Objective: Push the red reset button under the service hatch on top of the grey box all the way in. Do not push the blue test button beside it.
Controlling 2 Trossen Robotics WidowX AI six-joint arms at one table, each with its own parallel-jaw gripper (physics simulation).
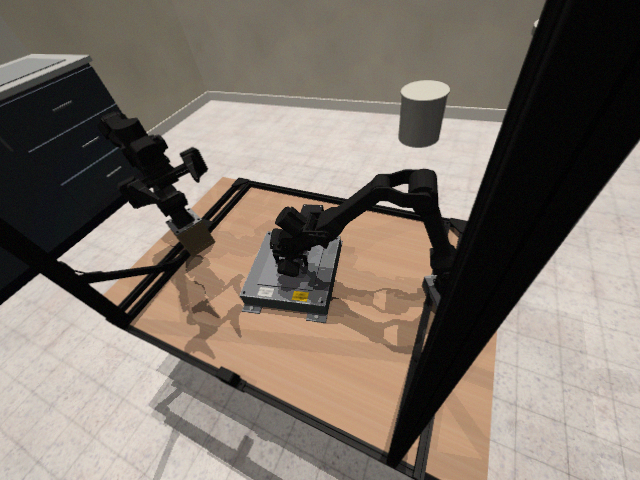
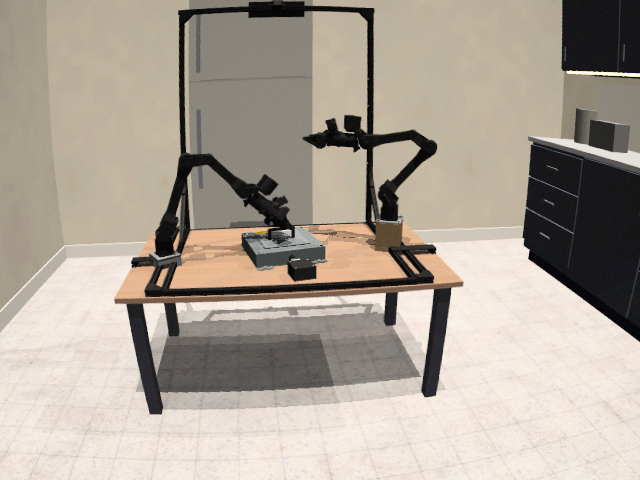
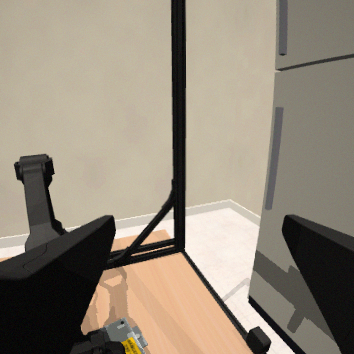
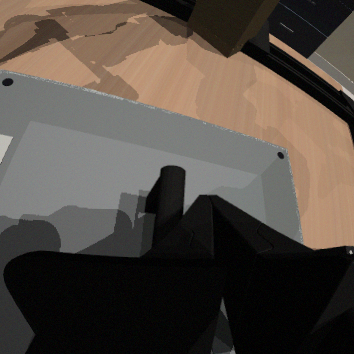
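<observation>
The grey box (image 1: 282, 294) (image 2: 270, 259) (image 3: 117, 328) (image 4: 105, 109) sits in the middle of the table. Its service hatch (image 4: 88, 168) (image 1: 267, 272) lies flat and closed, with a black handle (image 4: 172, 186) (image 2: 280, 233) on top. My right gripper (image 1: 290, 269) (image 2: 288, 225) (image 4: 206, 203) is shut and empty, with its tips low over the hatch right beside the handle's end. My left gripper (image 1: 193, 164) (image 2: 313, 139) (image 3: 199, 223) is open and empty, held high above the table's edge, far from the box.
A small black box (image 2: 301, 269) sits against the grey box's side. A brown block (image 1: 196, 235) (image 2: 387, 235) (image 4: 228, 21) carries the left arm's base. A black frame (image 2: 181, 119) (image 3: 178, 123) rings the table. A yellow warning label (image 1: 300, 296) is on the box top.
</observation>
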